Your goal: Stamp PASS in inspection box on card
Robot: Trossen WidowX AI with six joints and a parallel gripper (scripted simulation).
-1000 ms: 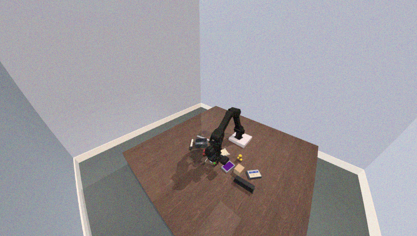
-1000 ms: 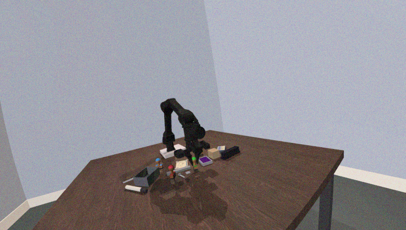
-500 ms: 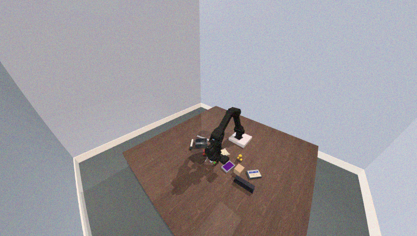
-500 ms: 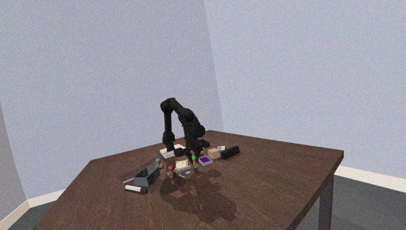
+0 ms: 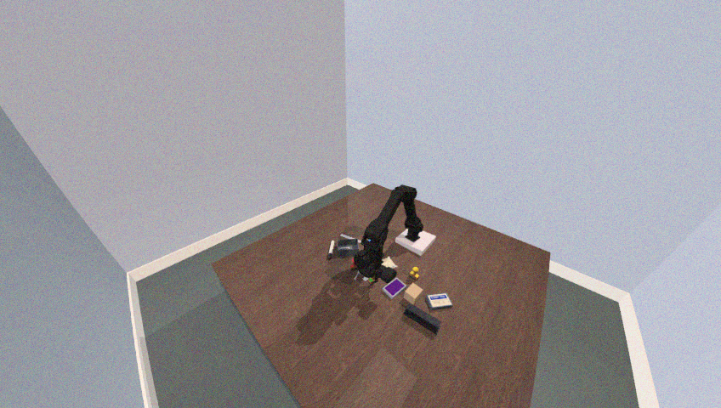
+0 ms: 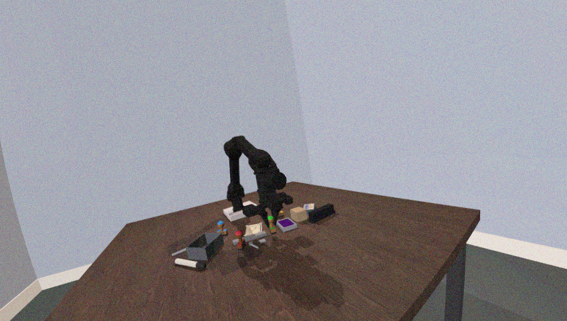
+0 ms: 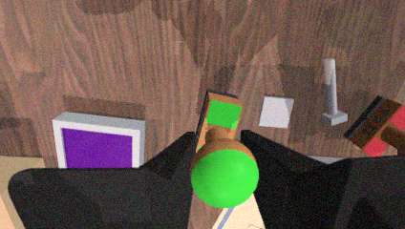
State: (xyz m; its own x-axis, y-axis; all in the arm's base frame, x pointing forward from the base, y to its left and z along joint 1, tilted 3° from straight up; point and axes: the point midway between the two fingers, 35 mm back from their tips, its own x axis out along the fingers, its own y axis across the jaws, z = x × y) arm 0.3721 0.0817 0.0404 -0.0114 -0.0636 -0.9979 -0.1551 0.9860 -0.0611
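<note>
Now: the ink pad 6 cm behind my gripper tip, 8 cm to the left of it and 4 cm below it. From my gripper tip the other things lie so: green-knobbed stamp: right at my gripper tip; then grey square: 5 cm to the right, 4 cm below; then bolt: 2 cm ahead, 9 cm to the right, 4 cm below.
</note>
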